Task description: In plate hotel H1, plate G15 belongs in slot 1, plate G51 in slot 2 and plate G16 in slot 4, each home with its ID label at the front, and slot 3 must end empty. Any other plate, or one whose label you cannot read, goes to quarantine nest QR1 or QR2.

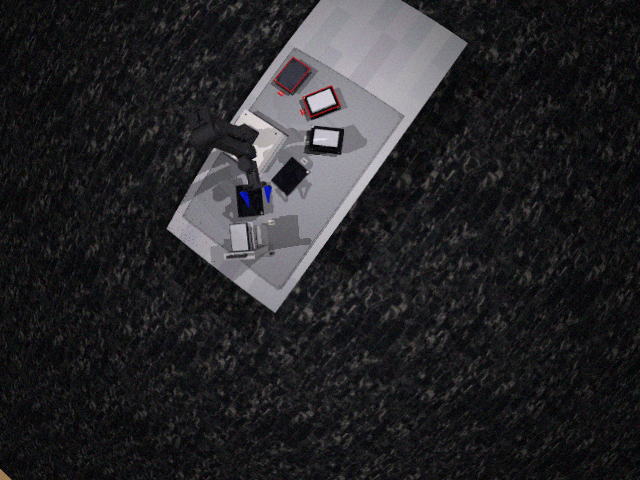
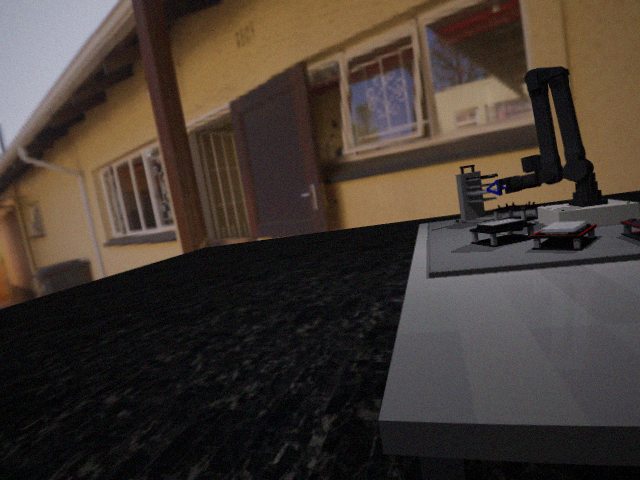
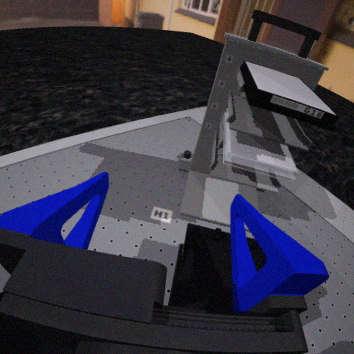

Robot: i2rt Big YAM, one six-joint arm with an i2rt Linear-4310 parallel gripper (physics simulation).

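Seen in the pictures: gripper, fingertip midpoint: (image 1: pixel 258 204) (image 2: pixel 493 188) (image 3: pixel 171 189); arm's base, link origin: (image 1: pixel 247 138) (image 2: pixel 587 204).
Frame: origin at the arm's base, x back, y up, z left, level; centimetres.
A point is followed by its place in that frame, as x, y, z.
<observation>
Hotel H1 (image 1: pixel 239 255) @(-34.9, 22.2, -44.9) (image 2: pixel 469 198) @(-34.8, 5.6, -43.6) (image 3: pixel 206 147) @(-36.8, 0.7, -42.1) stands upright. A black-edged plate with a pale top (image 1: pixel 239 236) @(-28.8, 16.1, -39.6) (image 3: pixel 287 85) @(-27.9, 16.0, -39.4), label G16 facing front, sits at its top level, slot 4. The level under it shows a bare grey shelf. A clear, whitish plate (image 3: pixel 260 154) @(-26.1, 8.9, -36.3) sits lower; its label is unreadable and I cannot tell its slot. My gripper (image 1: pixel 258 203) @(-27.1, 9.8, -23.6) (image 2: pixel 491 188) @(-27.1, 9.8, -23.6) (image 3: pixel 171 189) @(-27.1, 9.8, -23.6) is open and empty, raised in front of the hotel, apart from the plates. A white-topped plate (image 1: pixel 321 99) @(-21.6, -0.6, 36.7) (image 2: pixel 567 226) @(-21.8, -0.7, 39.3) rests on a red-rimmed nest; its label is unreadable.
Another white-topped plate (image 1: pixel 327 137) @(-35.2, 0.3, 21.5) (image 2: pixel 498 223) @(-36.1, 0.3, 23.6) rests on a black nest. A second red-rimmed nest (image 1: pixel 293 75) @(-1.3, -2.1, 41.0) stands farther along without a plate. Black nests (image 1: pixel 290 176) (image 3: pixel 197 270) lie near the arm base and below the gripper. The hotel has a black top handle (image 3: pixel 287 25) @(-33.3, 21.6, -45.9).
</observation>
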